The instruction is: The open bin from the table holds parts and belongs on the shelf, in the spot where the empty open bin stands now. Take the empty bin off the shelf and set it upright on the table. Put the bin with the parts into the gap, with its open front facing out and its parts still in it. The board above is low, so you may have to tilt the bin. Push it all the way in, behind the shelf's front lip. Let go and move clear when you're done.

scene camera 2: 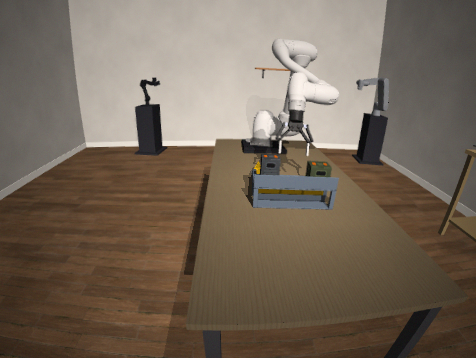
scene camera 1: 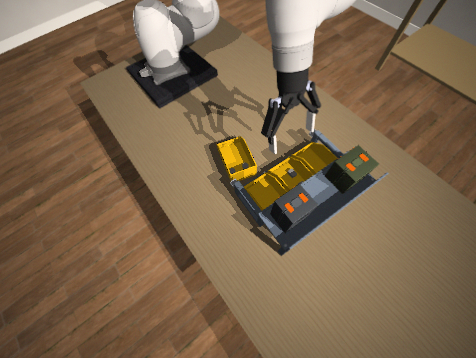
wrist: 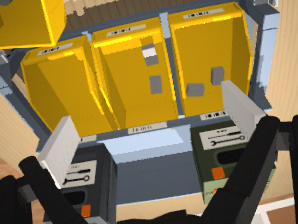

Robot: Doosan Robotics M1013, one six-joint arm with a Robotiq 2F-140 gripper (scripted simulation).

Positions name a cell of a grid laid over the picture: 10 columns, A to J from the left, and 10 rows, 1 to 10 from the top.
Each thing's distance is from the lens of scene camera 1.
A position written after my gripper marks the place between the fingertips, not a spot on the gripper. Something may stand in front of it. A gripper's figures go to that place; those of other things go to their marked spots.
my gripper (scene camera 1: G4): 0.71 m
green box (scene camera 1: H5): 0.69 m
